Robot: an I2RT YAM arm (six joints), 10 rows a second.
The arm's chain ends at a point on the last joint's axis. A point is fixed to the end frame.
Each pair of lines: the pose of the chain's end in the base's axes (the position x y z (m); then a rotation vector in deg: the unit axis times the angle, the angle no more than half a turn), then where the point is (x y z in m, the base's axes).
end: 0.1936 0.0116 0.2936 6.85 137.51 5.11
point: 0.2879 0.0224 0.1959
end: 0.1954 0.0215 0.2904 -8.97 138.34 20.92
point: 0.2798 0.0692 0.1947
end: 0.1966 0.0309 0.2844 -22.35 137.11 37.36
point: 0.2625 0.1104 0.1956
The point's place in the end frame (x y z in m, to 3 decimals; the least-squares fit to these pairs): -0.003 0.007 0.136
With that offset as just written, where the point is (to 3 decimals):
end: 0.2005 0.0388 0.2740 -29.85 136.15 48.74
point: 0.250 0.135 0.191
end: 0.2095 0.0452 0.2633 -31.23 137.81 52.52
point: 0.251 0.145 0.181
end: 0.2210 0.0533 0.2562 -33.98 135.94 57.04
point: 0.257 0.160 0.179
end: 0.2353 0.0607 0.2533 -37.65 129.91 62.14
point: 0.268 0.175 0.187
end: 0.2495 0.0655 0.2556 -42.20 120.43 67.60
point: 0.279 0.189 0.205
